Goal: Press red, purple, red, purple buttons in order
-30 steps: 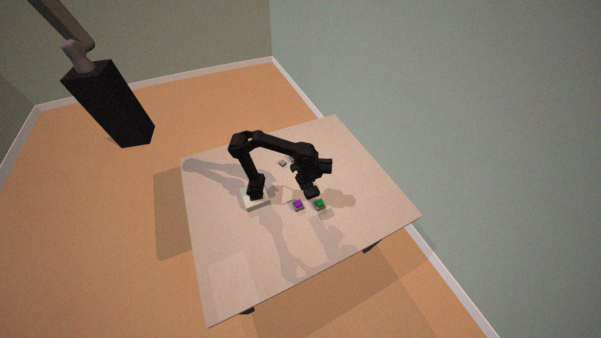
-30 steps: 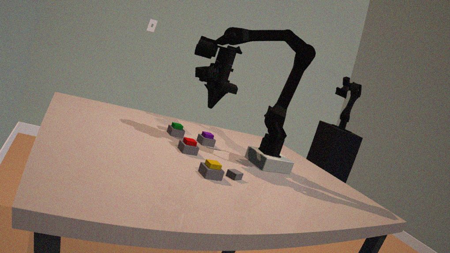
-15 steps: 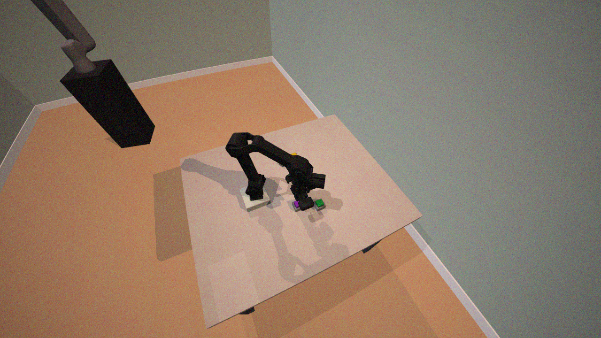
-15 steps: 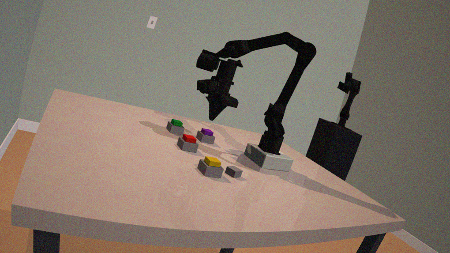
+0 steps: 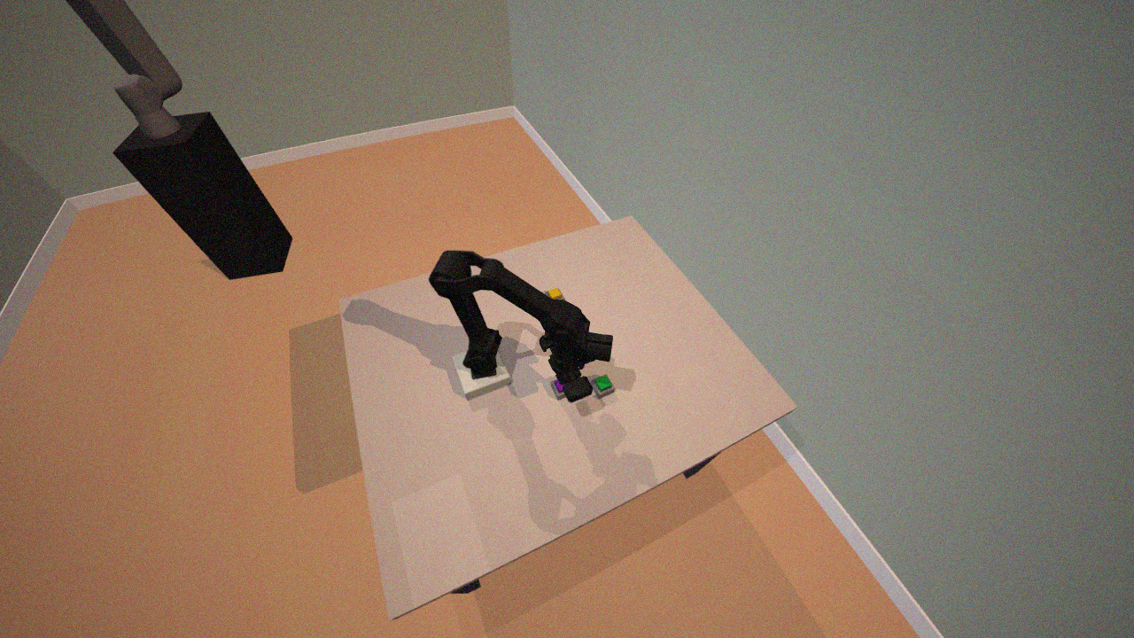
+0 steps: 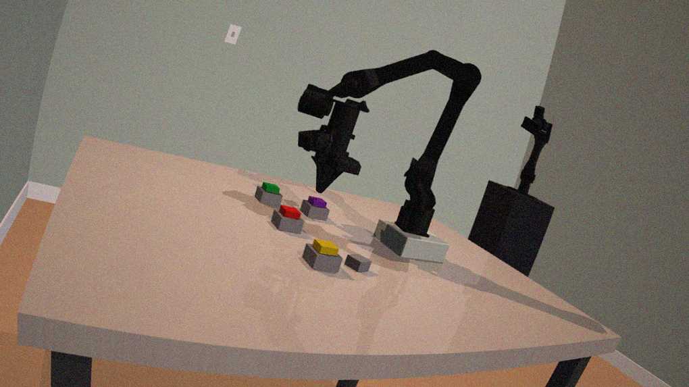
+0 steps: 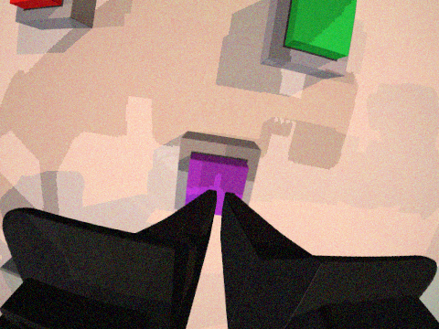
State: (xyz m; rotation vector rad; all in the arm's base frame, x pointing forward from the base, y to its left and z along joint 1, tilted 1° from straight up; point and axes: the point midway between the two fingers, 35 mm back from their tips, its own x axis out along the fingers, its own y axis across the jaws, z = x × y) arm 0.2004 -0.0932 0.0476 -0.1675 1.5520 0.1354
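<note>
Right now the purple button is 20 mm below my gripper tip. The rest, counted from my gripper tip: small grey block 290 mm to the left, 40 mm below, 30 mm behind; green button 100 mm ahead, 20 mm to the right, 20 mm below; red button 150 mm to the left, 80 mm ahead, 20 mm below.
</note>
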